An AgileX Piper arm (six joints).
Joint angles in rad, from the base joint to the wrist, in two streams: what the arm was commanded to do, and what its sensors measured. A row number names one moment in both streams.
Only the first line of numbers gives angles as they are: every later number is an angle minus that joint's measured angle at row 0.
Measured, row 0:
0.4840, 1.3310, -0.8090, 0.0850, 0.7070, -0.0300
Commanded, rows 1 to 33:
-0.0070, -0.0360, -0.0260, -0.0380, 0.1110, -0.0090
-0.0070, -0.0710, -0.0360, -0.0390, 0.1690, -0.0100
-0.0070, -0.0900, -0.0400, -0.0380, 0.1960, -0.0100
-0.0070, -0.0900, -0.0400, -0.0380, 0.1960, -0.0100
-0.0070, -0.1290, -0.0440, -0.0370, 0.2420, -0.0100
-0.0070, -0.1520, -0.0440, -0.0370, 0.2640, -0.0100
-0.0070, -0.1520, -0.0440, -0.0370, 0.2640, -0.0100
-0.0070, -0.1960, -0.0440, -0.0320, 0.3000, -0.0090
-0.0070, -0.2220, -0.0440, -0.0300, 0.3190, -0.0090
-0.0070, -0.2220, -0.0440, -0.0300, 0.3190, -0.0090
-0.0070, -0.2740, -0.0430, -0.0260, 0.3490, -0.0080
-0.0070, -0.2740, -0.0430, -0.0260, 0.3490, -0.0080
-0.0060, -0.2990, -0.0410, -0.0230, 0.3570, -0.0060
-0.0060, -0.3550, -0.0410, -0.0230, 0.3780, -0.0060
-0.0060, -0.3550, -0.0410, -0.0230, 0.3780, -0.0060
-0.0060, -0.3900, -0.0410, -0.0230, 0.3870, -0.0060
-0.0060, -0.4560, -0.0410, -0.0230, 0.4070, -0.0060
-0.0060, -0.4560, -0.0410, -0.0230, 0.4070, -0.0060
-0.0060, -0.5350, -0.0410, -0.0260, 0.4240, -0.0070
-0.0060, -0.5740, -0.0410, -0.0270, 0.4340, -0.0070
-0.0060, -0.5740, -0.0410, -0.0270, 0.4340, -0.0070
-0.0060, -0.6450, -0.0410, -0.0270, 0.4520, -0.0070
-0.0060, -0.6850, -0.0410, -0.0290, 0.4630, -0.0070
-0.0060, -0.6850, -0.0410, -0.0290, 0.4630, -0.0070
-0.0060, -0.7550, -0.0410, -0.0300, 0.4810, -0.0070
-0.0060, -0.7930, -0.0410, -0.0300, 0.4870, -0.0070
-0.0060, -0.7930, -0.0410, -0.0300, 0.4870, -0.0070
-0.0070, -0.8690, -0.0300, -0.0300, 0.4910, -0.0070
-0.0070, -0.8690, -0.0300, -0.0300, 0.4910, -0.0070
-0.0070, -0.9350, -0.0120, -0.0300, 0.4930, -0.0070
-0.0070, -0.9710, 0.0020, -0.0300, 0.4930, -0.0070
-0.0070, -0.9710, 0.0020, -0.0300, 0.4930, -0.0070
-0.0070, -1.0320, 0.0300, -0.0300, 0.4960, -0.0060
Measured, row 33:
0.0000, -0.9530, -0.0040, -0.0280, 0.4840, 0.0000
